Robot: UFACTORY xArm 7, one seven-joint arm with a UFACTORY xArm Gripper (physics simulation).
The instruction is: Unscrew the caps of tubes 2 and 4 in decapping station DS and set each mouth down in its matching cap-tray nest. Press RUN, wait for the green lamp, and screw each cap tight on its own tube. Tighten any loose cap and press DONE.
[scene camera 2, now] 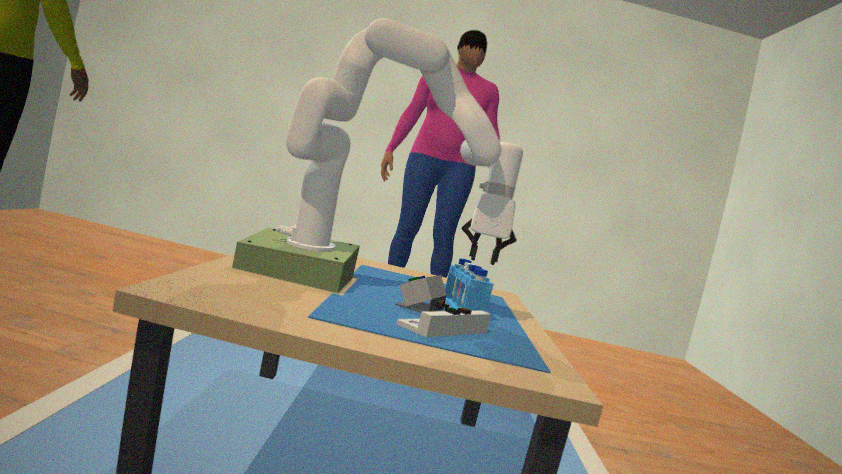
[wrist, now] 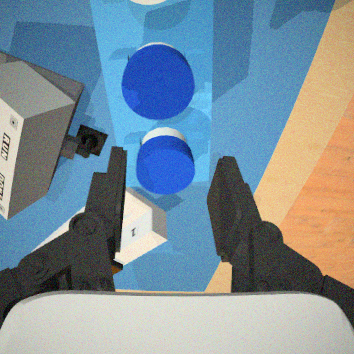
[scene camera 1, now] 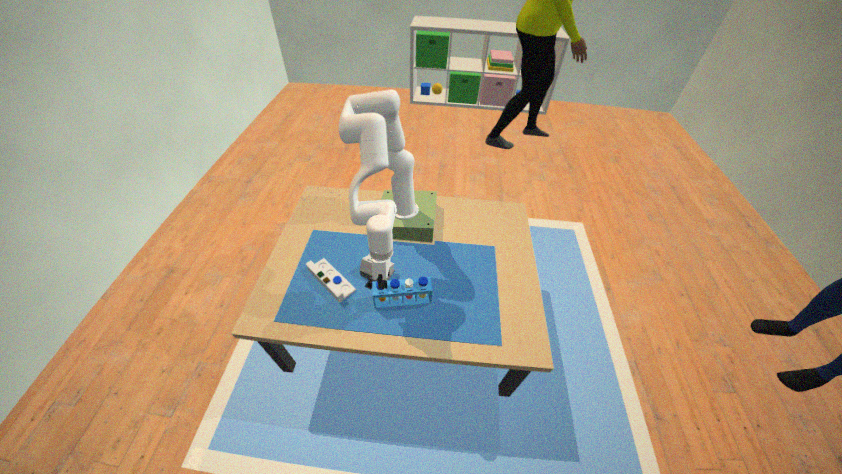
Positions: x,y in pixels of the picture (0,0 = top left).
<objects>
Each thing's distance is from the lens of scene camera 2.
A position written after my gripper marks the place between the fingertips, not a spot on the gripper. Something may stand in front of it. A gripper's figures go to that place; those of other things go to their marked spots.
my gripper (scene camera 2: pixel 482 262): 154 cm
grey lamp box (scene camera 2: pixel 414 293): 144 cm
</objects>
